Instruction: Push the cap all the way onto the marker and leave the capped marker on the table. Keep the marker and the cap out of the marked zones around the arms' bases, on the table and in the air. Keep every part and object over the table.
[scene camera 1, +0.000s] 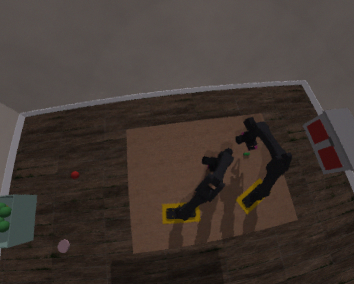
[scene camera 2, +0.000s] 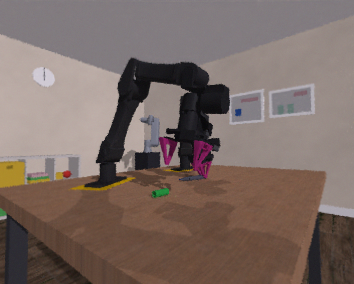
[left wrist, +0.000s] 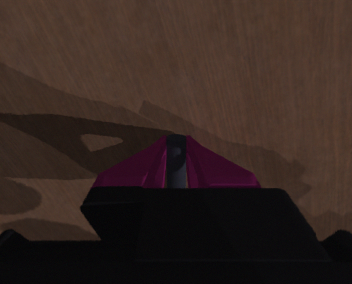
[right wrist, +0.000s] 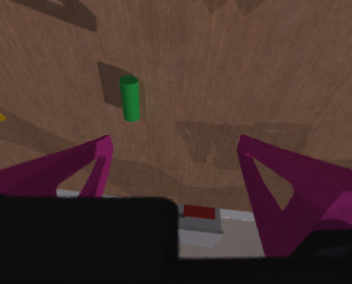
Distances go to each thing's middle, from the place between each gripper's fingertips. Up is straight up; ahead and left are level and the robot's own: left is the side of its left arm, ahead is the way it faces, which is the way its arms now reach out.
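Labels:
The green cap (right wrist: 129, 88) is 70 mm below my right hand, 60 mm behind it and 10 mm to the right of it. As for the dark marker (left wrist: 176, 143), it is 260 mm to the left of my right hand, 120 mm behind it and 70 mm below it.
My left hand is 20 mm past the dark marker and 60 mm to the left of it, while the green cap is 40 mm ahead of my left hand and 330 mm to the right of it.

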